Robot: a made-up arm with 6 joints. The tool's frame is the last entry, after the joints.
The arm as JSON. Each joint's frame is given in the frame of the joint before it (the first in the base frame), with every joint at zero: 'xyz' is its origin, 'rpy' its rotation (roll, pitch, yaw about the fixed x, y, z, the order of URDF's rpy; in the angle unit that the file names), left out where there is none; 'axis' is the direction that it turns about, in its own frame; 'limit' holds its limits. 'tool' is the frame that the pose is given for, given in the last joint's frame.
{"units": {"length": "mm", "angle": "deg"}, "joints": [
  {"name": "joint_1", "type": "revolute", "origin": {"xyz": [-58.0, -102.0, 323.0]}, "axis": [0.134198, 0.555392, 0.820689], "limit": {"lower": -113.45, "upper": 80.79}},
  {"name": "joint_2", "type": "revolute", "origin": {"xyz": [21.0, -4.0, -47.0]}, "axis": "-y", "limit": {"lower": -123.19, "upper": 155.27}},
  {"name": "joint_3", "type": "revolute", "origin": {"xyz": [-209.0, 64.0, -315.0]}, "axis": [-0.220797, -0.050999, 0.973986], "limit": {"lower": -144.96, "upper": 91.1}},
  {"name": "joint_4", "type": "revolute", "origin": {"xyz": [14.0, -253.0, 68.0]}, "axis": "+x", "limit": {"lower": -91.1, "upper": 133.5}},
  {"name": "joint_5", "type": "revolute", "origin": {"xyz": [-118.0, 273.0, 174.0]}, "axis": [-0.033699, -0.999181, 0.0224], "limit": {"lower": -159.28, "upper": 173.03}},
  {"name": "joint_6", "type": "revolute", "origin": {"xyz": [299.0, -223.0, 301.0]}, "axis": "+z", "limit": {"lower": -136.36, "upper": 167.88}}
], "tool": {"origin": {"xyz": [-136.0, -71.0, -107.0], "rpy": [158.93, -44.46, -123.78]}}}
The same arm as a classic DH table. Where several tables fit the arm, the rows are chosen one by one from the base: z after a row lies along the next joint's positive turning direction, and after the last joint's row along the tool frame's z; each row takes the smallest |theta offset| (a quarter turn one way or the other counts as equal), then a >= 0, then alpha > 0; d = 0 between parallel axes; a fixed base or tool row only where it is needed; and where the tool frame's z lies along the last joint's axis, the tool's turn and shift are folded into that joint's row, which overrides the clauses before.
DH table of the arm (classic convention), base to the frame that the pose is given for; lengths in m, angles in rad. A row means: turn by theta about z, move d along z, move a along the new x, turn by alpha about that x. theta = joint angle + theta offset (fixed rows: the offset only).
base (fixed): theta0 -0.2371, d 0.485, a -0.0324, alpha -0.6082
joint_1: theta0 0.2863, d -0.2491, a 0.0283, alpha 2.1596
joint_2: theta0 0.385, d -0.0754, a -0.2735, alpha -1.5198
joint_3: theta0 1.5592, d -0.1781, a -0.2491, alpha 1.7934
joint_4: theta0 1.4961, d -0.0947, a 0.1801, alpha -1.6045
joint_5: theta0 1.57, d -0.0563, a -0.3063, alpha 1.5484
joint_6: theta0 -1.0587, d 0.3262, a -0.0004, alpha -2.2997
tool (fixed): theta0 -1.922, d 0.2057, a 0, alpha 0
Joint limits (rad, base to tool): -1.9801..1.4101 -2.1501..2.71 -2.53..1.59 -1.59..2.33 -2.78..3.0199 -2.3799..2.9301

